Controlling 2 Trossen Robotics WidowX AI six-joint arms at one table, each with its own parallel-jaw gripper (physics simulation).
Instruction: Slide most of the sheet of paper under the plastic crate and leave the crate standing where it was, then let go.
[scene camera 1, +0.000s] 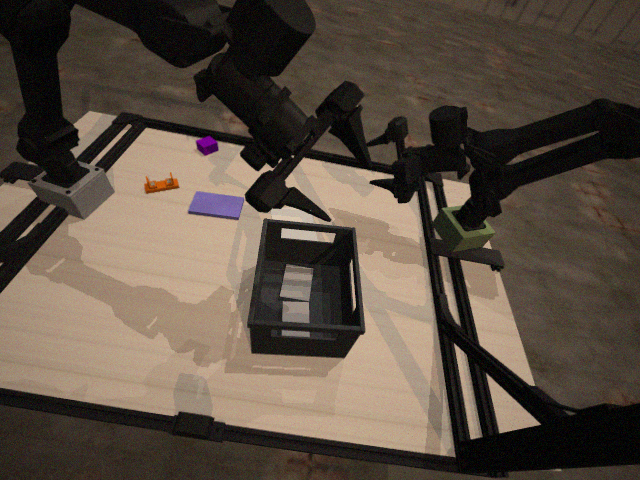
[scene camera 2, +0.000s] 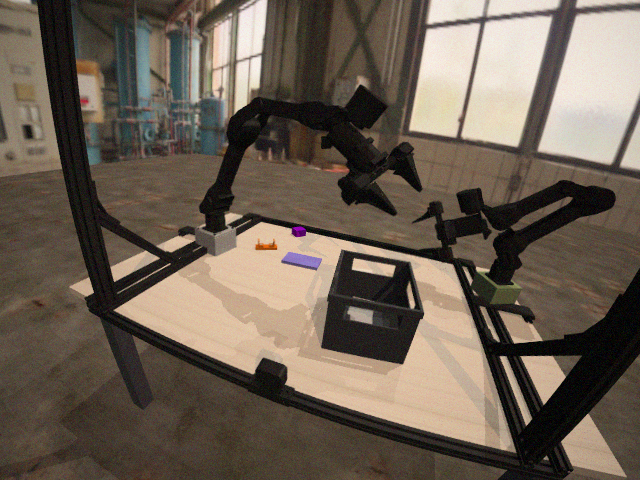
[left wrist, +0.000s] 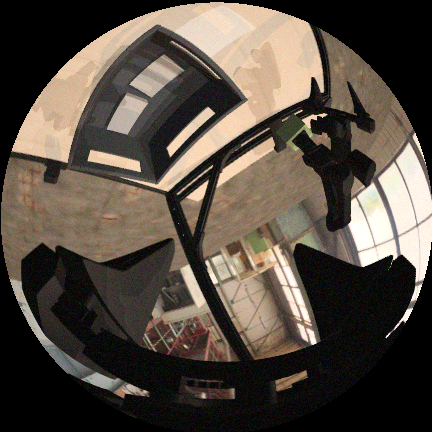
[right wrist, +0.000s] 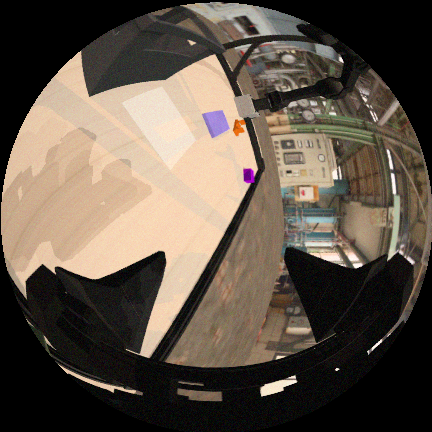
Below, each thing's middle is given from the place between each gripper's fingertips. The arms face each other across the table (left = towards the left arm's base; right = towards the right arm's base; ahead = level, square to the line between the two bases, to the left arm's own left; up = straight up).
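Labels:
You'd find my right hand 11 cm past the sheet of paper (scene camera 1: 286, 213), 16 cm to the right of it and 13 cm above it. The dark plastic crate (scene camera 1: 334, 326) is 13 cm to the left of that same right hand, 32 cm behind it and 7 cm below it.
As for my left hand, it's 30 mm to the right of the dark plastic crate, 10 mm past it and 240 mm above it. The sheet of paper is 60 mm to the left of my left hand, 190 mm ahead of it and 300 mm below it.

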